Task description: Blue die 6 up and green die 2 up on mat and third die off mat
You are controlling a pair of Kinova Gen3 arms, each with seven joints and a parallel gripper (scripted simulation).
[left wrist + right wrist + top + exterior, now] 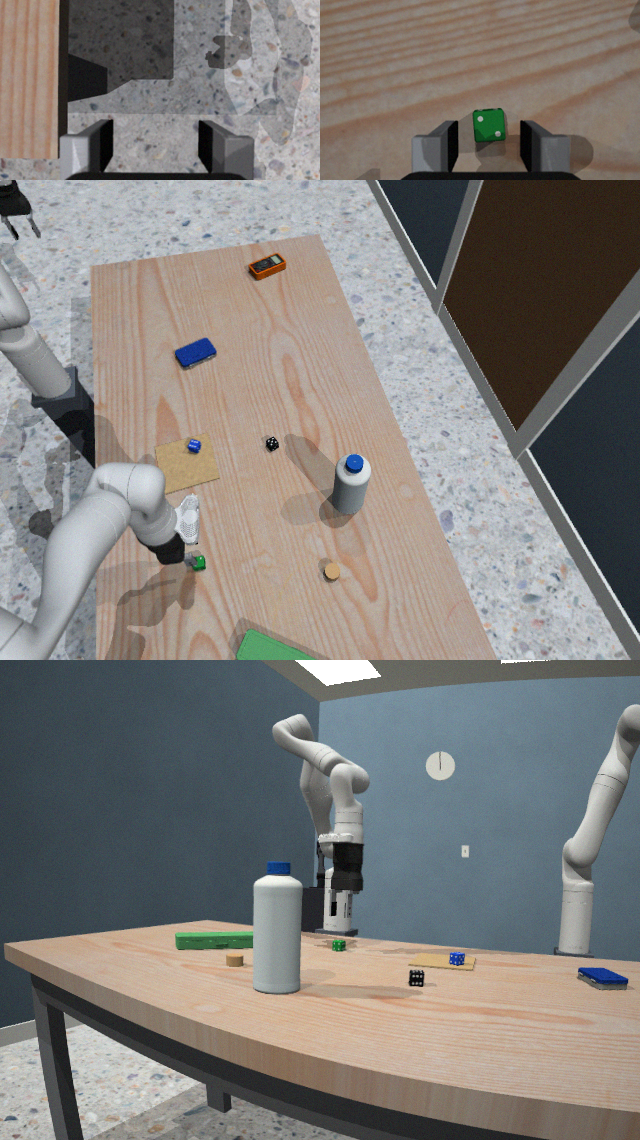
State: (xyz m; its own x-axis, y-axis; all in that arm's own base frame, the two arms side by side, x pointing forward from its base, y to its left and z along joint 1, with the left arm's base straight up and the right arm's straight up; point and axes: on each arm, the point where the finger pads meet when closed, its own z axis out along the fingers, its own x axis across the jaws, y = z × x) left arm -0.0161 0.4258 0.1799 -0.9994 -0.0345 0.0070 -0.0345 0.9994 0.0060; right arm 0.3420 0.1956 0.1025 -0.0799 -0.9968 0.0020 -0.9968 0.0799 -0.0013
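Now: the green die 90 mm below my right hand. Round my right hand: green case (250 mm to the right, 160 mm ahead, 90 mm below); blue die (300 mm to the left, 90 mm below, 20 mm ahead); tan mat (270 mm to the left, 100 mm below, 10 mm behind).
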